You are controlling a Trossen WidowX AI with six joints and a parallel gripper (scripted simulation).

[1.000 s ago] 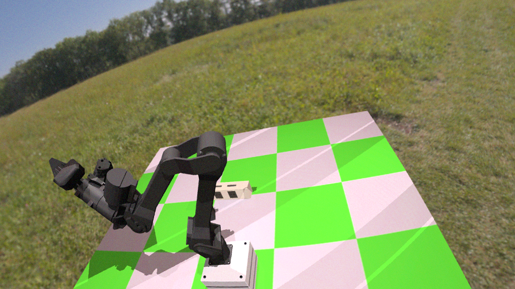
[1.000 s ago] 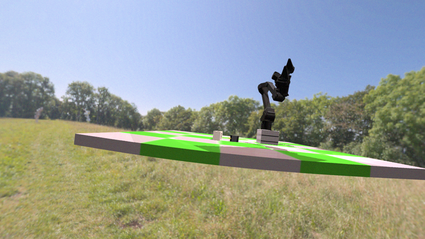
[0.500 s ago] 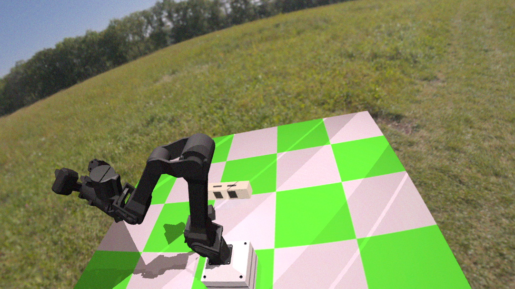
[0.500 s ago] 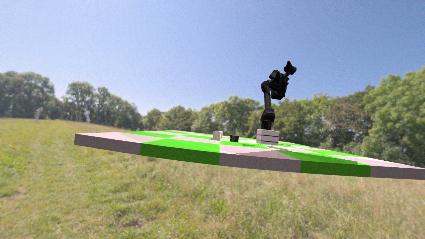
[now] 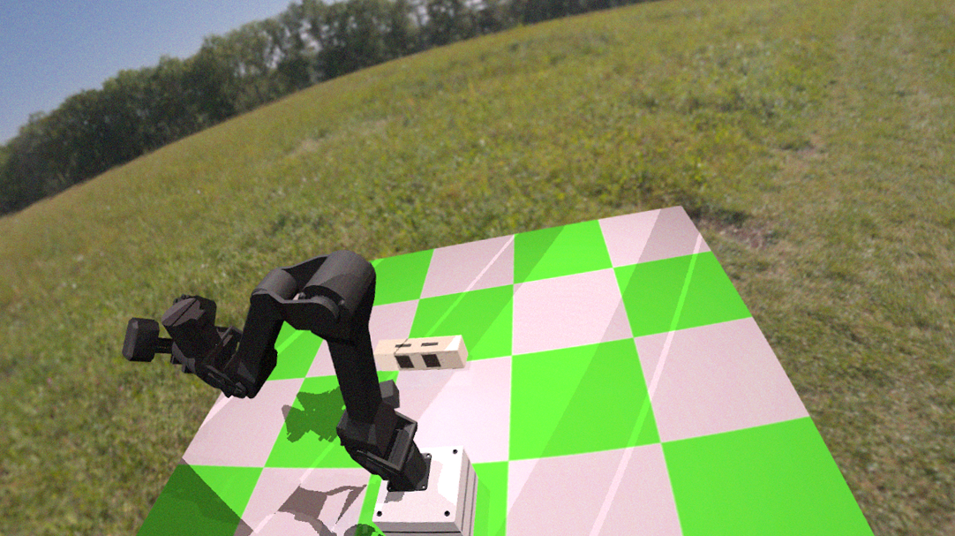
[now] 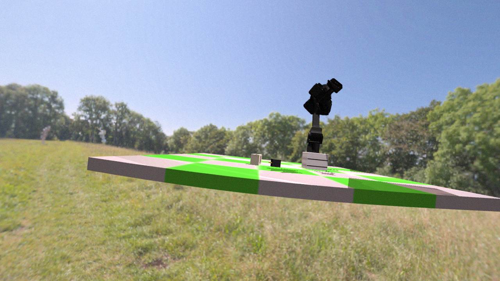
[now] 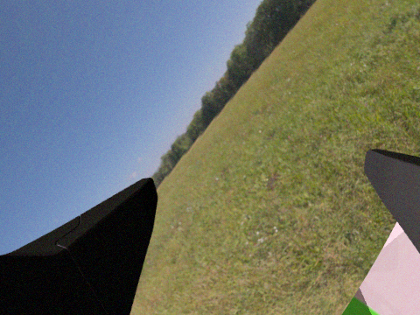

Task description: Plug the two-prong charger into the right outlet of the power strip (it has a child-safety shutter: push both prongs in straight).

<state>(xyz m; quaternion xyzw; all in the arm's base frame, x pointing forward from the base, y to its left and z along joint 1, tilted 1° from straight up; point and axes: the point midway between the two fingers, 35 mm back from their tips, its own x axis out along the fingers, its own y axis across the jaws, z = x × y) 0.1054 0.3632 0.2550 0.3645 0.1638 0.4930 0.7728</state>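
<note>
My gripper tip is now 34 cm above the black two-prong charger, 27 cm to the left of it and 14 cm short of it.
</note>
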